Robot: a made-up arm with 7 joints. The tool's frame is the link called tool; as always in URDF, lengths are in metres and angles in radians.
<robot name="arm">
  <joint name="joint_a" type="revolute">
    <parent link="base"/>
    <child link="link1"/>
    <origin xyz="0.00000 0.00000 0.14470" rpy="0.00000 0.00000 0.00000"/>
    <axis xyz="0 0 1"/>
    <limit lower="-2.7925" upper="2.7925"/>
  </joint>
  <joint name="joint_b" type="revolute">
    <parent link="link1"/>
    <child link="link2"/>
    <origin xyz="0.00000 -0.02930 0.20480" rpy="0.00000 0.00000 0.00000"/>
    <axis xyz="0 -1 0"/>
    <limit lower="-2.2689" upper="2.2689"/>
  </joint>
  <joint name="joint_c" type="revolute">
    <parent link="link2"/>
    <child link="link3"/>
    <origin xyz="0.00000 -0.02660 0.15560" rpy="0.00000 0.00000 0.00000"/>
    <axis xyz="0 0 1"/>
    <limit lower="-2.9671" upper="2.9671"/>
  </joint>
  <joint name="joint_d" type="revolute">
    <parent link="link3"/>
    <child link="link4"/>
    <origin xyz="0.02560 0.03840 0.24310" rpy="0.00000 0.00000 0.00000"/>
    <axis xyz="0 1 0"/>
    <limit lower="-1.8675" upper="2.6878"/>
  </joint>
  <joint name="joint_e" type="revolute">
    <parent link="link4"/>
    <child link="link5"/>
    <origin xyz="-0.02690 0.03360 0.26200" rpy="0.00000 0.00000 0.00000"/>
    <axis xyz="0 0 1"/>
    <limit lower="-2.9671" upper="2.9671"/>
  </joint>
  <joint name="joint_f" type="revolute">
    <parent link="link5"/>
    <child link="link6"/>
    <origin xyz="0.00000 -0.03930 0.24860" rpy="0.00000 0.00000 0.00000"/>
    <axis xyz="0 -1 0"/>
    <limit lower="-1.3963" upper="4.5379"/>
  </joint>
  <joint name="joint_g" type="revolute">
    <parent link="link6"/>
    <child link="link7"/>
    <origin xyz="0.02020 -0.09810 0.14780" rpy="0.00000 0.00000 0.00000"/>
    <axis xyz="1 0 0"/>
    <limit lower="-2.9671" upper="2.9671"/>
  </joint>
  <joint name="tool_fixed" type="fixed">
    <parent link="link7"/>
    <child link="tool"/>
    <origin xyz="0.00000 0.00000 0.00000" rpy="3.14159 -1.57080 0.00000"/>
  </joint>
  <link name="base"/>
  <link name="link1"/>
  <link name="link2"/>
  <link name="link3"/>
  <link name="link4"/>
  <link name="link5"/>
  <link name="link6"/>
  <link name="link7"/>
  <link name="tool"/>
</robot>
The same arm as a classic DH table. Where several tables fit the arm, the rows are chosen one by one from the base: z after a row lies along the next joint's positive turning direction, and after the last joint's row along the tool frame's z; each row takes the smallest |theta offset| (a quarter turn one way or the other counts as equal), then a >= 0, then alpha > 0; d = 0 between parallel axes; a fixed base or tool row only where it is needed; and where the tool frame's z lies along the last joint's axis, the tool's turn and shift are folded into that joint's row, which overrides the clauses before.
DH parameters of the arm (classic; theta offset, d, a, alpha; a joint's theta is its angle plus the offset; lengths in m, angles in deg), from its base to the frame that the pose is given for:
joint_a: 0 0.3495 0 90
joint_b: 0 0.0559 0 -90
joint_c: 0 0.3987 0.0256 -90
joint_d: 0 0.072 -0.0269 90
joint_e: 0 0.5106 0 90
joint_f: 90 0.1374 0.1478 90
joint_g: 0 0.0202 0 0
Joint limits (deg, base to tool): -160..160 -130..130 -170..170 -107..154 -170..170 -80..260 -170..170

